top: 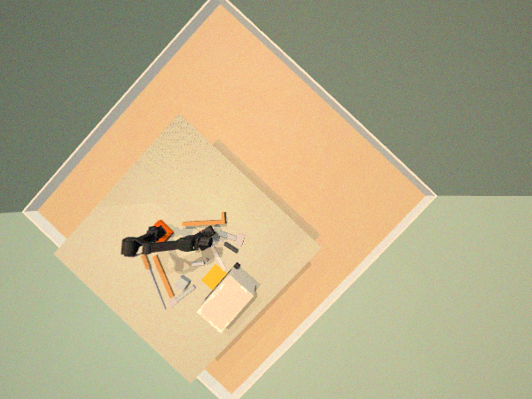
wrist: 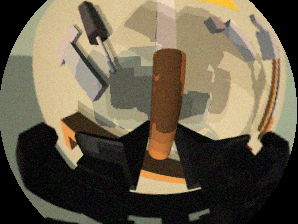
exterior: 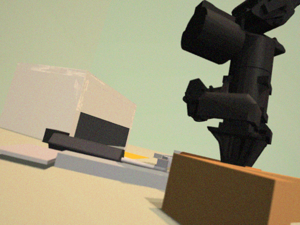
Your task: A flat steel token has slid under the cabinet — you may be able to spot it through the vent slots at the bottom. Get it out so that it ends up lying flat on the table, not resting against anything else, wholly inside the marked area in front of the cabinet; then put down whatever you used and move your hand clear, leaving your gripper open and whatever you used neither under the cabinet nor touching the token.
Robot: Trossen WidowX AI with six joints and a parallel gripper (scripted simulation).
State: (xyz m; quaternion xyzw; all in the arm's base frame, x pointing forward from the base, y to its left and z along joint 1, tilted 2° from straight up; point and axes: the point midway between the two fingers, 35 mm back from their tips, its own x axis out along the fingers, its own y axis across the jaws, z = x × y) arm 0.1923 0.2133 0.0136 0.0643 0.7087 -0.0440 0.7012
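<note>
The dark screwdriver is 14 cm ahead of my gripper tip and 7 cm to the left of it. Also, from my gripper tip: token 43 cm ahead, 12 cm to the right; then orange stick 5 cm ahead, 40 cm to the right.
</note>
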